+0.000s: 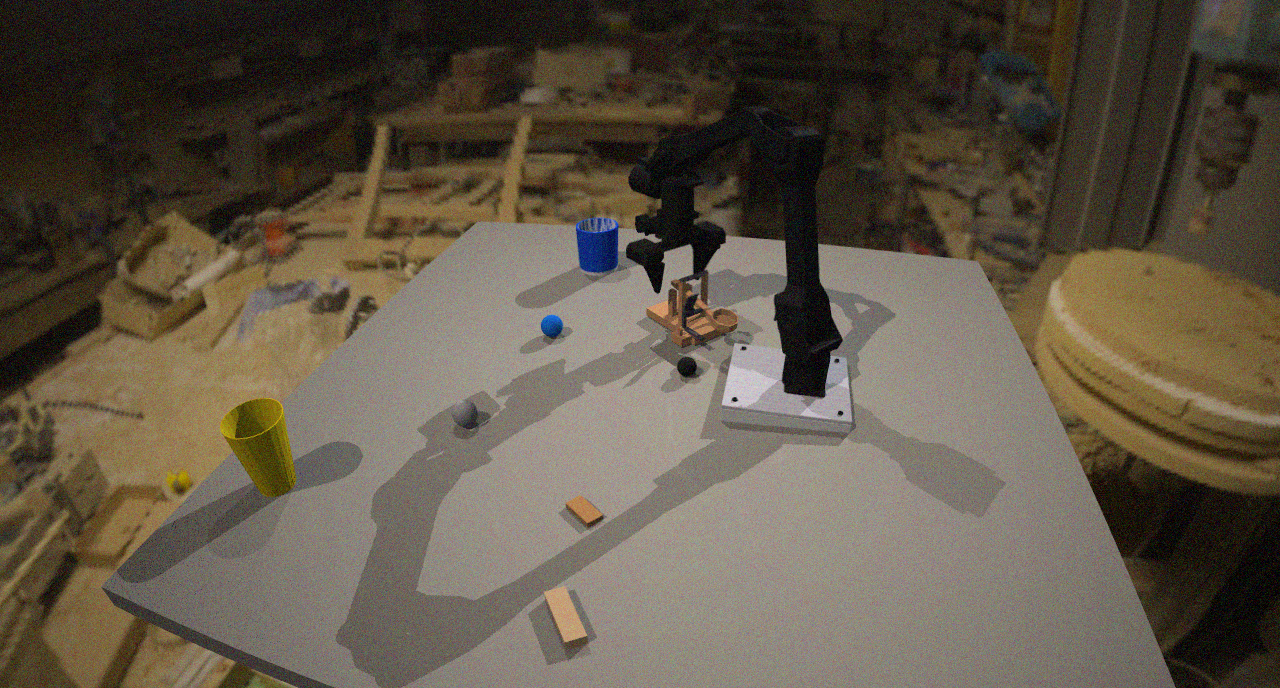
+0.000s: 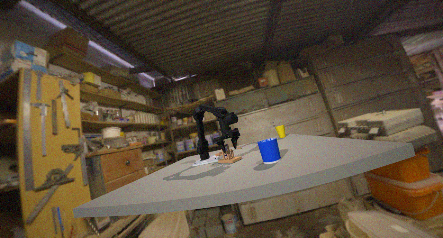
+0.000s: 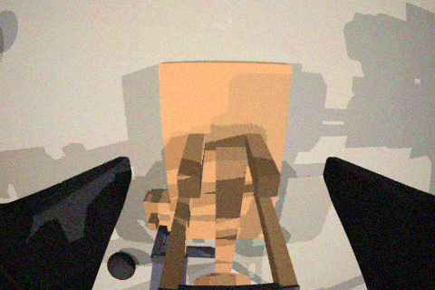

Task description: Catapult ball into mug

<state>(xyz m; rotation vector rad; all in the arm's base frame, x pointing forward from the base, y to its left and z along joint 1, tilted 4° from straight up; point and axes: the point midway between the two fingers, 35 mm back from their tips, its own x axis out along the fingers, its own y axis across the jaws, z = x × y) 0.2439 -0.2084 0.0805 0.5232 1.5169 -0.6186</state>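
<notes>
My gripper tip is 19 cm to the right of the black ball, 5 cm past it and 5 cm above it. The rest, counted from my gripper tip: blue ball 21 cm ahead, 11 cm to the left, 5 cm below; blue mug 20 cm to the right, 20 cm ahead, 4 cm below; wooden catapult 6 cm to the left, 5 cm behind, 2 cm below.
</notes>
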